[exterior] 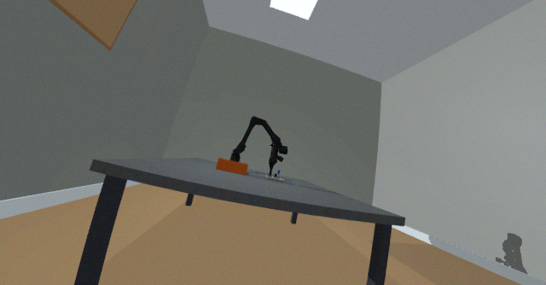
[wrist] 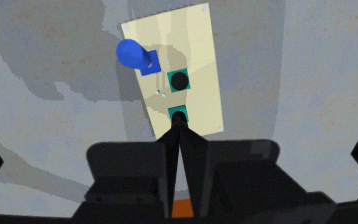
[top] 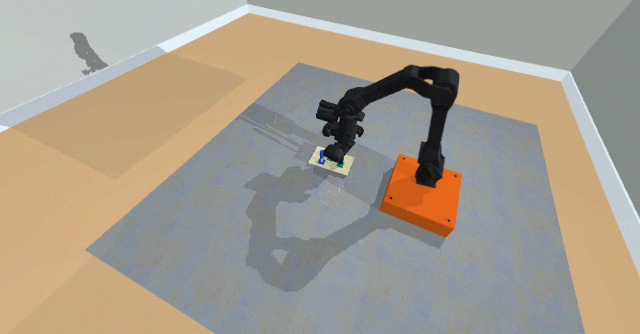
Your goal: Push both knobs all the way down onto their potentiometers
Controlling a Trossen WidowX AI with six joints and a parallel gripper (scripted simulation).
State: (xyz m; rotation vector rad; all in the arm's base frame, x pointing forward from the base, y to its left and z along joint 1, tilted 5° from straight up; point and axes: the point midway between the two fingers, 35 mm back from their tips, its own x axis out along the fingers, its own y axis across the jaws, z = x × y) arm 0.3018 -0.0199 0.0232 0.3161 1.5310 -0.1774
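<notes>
My gripper tip is now 10 mm above the black knob. Also, from my gripper tip: blue knob 70 mm ahead, 10 mm to the left.
</notes>
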